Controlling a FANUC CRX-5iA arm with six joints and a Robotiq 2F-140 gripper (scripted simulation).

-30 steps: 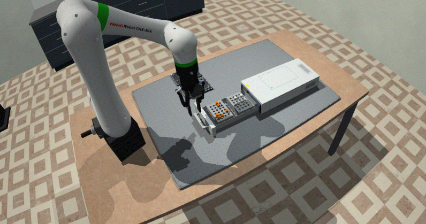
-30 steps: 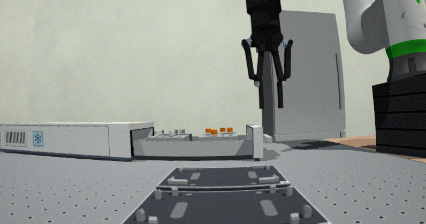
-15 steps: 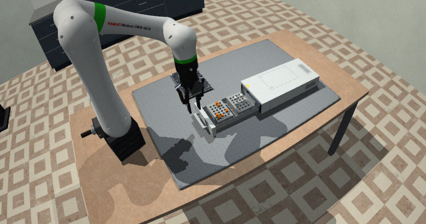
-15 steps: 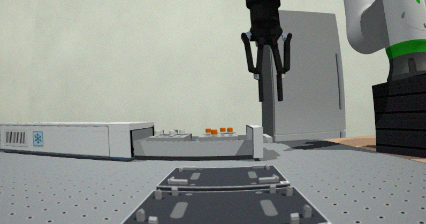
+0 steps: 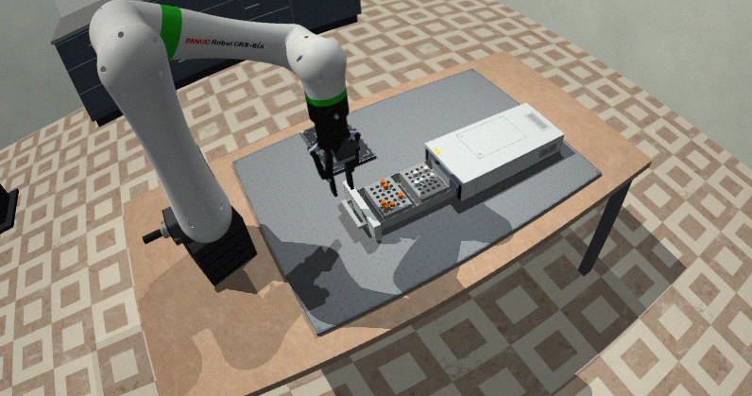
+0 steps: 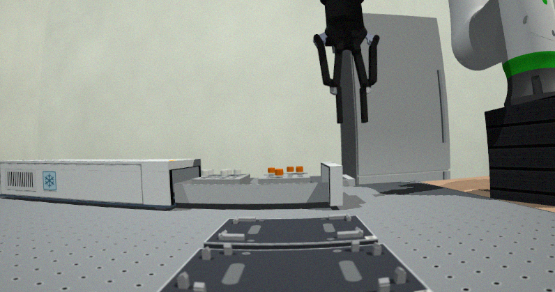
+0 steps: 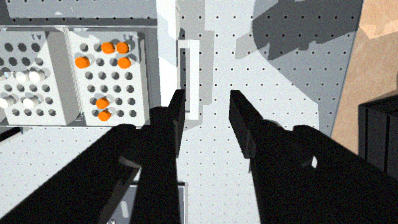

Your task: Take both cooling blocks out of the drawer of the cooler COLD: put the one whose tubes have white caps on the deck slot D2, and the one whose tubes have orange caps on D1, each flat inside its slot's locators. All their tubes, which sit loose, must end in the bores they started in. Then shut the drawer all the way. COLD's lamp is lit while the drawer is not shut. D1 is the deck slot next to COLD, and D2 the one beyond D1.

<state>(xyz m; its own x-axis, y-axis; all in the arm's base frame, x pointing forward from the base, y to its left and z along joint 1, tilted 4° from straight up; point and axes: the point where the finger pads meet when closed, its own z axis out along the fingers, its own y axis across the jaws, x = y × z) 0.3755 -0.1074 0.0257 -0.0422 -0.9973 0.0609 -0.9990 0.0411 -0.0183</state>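
Now: hand 24 cm short of the white-capped cooling block, 1 cm to the left of it and 14 cm above it. From my hand the other things lie so: cooler drawer (16 cm ahead, 1 cm to the right, 14 cm below); then cooler COLD (35 cm ahead, 1 cm to the right, 14 cm below); then orange-capped cooling block (13 cm ahead, 1 cm to the right, 14 cm below).
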